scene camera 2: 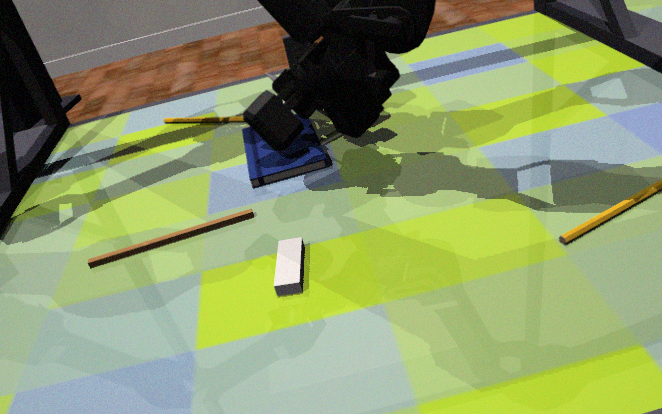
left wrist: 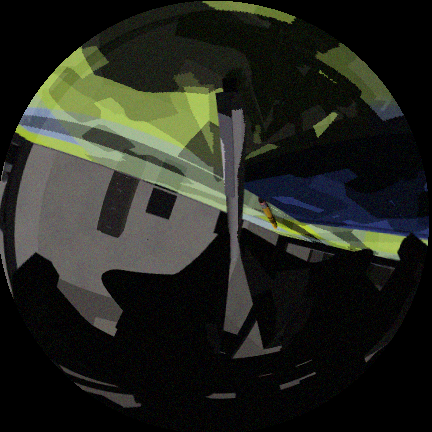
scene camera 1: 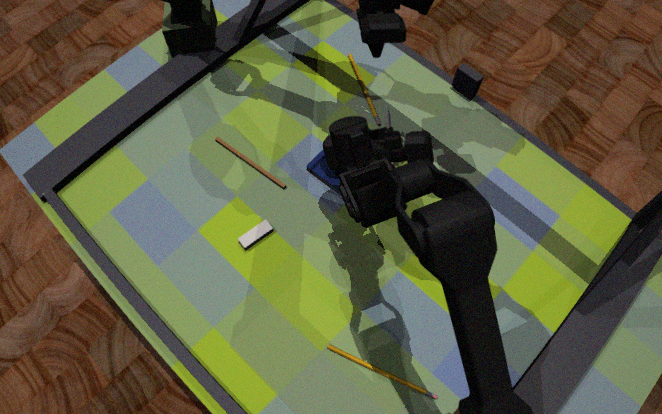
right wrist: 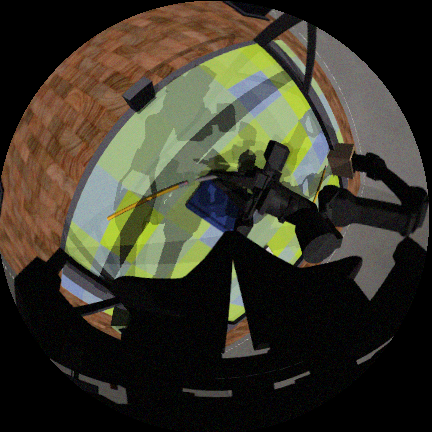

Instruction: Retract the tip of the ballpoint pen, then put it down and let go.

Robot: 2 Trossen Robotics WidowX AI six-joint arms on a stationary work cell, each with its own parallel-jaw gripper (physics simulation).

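Places are measured from the left arm's base along level axes (x ahead, y up, z right), in millimetres.
Where they show: left gripper, fingertip midpoint: (scene camera 2: 291, 90) (left wrist: 233, 233) (scene camera 1: 389, 129) (right wrist: 211, 175); right gripper, fingertip midpoint: (left wrist: 216, 355) (scene camera 1: 376, 56) (right wrist: 230, 236); left arm's base, origin of the base link: (right wrist: 353, 161); right arm's base, origin of the base link: (scene camera 1: 186, 11).
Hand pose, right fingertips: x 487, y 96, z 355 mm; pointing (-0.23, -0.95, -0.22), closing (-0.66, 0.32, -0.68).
Things, the pixels of their top centre, and the offset from my right fingertips. "spot": a spot on its surface instead.
- blue notebook, middle of its top: (left wrist: 361, 211) (scene camera 2: 280, 142) (scene camera 1: 349, 154) (right wrist: 223, 207) dz -80, dx -16, dy -188 mm
- pen's end, surface spot: (right wrist: 206, 177) spot: dz +3, dx -36, dy -141 mm
- thin grey line, surface spot: (scene camera 1: 388, 117) spot: dz +4, dx -36, dy -140 mm
- yellow pencil, middle of its top: (scene camera 2: 214, 117) (left wrist: 270, 220) (right wrist: 143, 200) (scene camera 1: 363, 86) dz +65, dx +69, dy -193 mm
- brown stick, middle of its top: (scene camera 2: 170, 235) (scene camera 1: 249, 161) dz -210, dx +119, dy -193 mm
- white eraser, middle of its top: (scene camera 2: 288, 260) (scene camera 1: 255, 233) dz -307, dx +4, dy -188 mm
- dark cube, middle of its top: (scene camera 2: 296, 33) (right wrist: 136, 87) (scene camera 1: 470, 72) (left wrist: 156, 215) dz +202, dx -88, dy -143 mm
My left gripper (left wrist: 233, 233) (scene camera 1: 387, 129) (right wrist: 211, 175) is shut on the ballpoint pen (left wrist: 231, 160), a slim grey rod. It holds the pen above the table, over the far edge of a blue notebook (scene camera 1: 320, 168) (scene camera 2: 288, 162) (left wrist: 322, 197) (right wrist: 207, 201). The pen's end (right wrist: 206, 177) sticks out past the fingers in the right wrist view. It shows as a thin grey line (scene camera 1: 388, 117) in scene camera 1. My right gripper (scene camera 1: 375, 51) (right wrist: 230, 236) is shut and empty. It hangs high at the far side, apart from the pen.
A yellow pencil (scene camera 1: 364, 88) (scene camera 2: 202, 120) (right wrist: 144, 199) (left wrist: 268, 213) lies just beyond the notebook. Another pencil (scene camera 1: 379, 370) lies near the front. A brown stick (scene camera 1: 249, 162) (scene camera 2: 186, 232) and a white eraser (scene camera 1: 255, 234) (scene camera 2: 289, 263) lie to the left. A dark cube (scene camera 1: 466, 80) (right wrist: 139, 95) sits at the table edge.
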